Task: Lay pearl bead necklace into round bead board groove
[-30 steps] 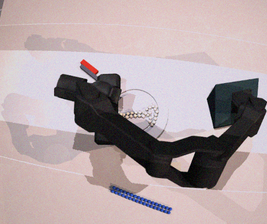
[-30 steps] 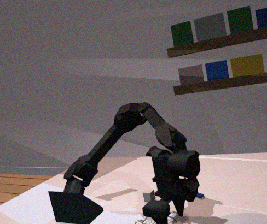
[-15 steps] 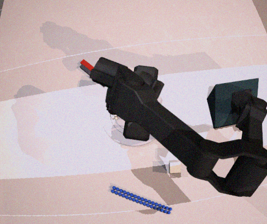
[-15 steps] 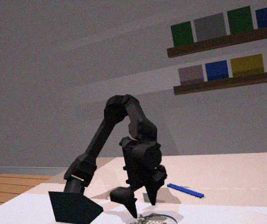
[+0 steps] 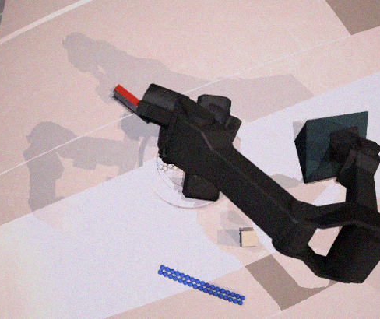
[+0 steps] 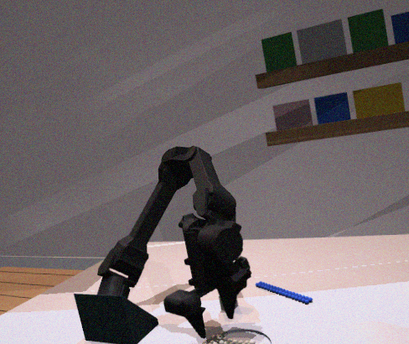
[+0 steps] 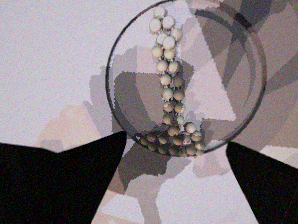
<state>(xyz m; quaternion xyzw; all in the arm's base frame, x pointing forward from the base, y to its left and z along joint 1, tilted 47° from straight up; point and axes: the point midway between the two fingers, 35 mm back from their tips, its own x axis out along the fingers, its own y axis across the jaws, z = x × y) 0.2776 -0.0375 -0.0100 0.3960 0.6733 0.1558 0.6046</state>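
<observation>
The round bead board lies 3 cm below my gripper tip, 3 cm ahead of it and 2 cm to the right of it. From my gripper tip the other things lie so: small beige cube 17 cm to the left, 4 cm behind, 3 cm below; grey block 18 cm to the right, 14 cm ahead, 4 cm below.
</observation>
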